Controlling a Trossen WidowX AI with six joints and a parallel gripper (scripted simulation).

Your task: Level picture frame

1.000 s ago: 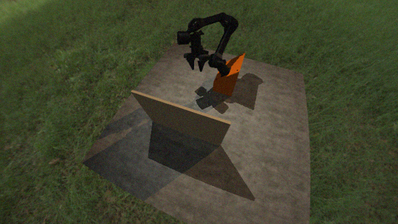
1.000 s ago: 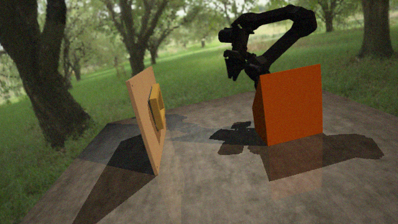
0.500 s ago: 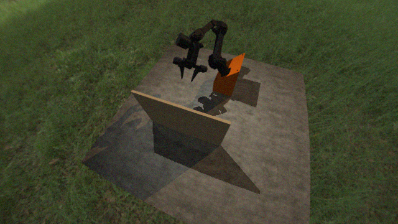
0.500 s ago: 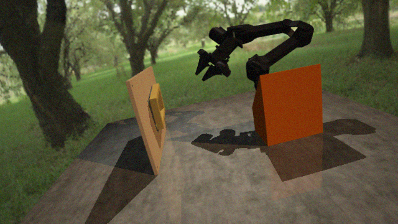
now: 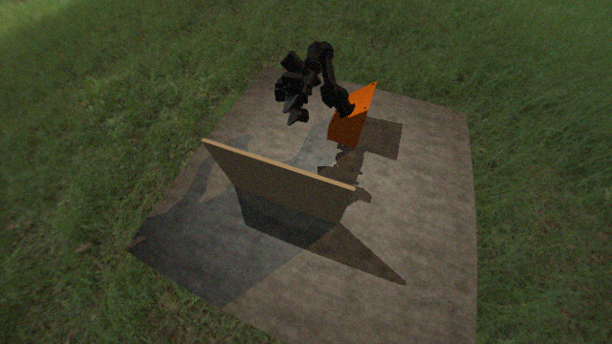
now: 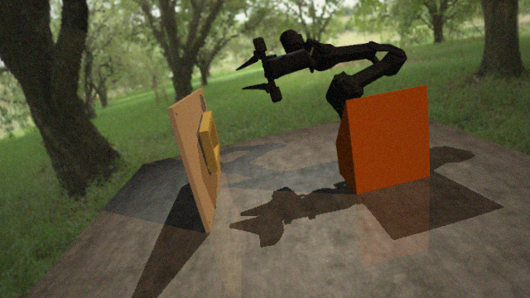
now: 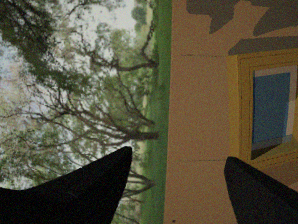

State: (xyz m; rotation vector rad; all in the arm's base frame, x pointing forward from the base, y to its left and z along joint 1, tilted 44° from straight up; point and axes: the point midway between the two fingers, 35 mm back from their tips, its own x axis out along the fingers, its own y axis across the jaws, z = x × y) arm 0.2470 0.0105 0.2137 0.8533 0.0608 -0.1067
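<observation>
Right now my gripper tip is 13 cm short of the picture frame, 1 cm to the right of it and 15 cm above it. Round my gripper tip: wall board 14 cm ahead, 2 cm to the left, 16 cm below.
</observation>
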